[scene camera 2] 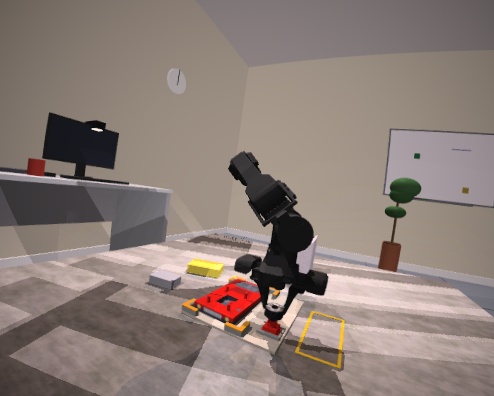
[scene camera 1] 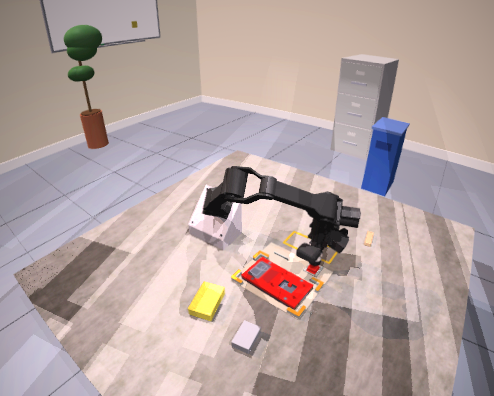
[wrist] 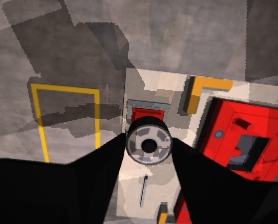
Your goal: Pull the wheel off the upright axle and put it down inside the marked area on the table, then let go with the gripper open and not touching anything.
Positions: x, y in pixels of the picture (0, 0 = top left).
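Scene:
My gripper: visible in scene camera 1 point(315, 259), scene camera 2 and the wrist view. My gripper, same spot: point(wrist: 87, 183) and point(scene camera 2: 288, 291).

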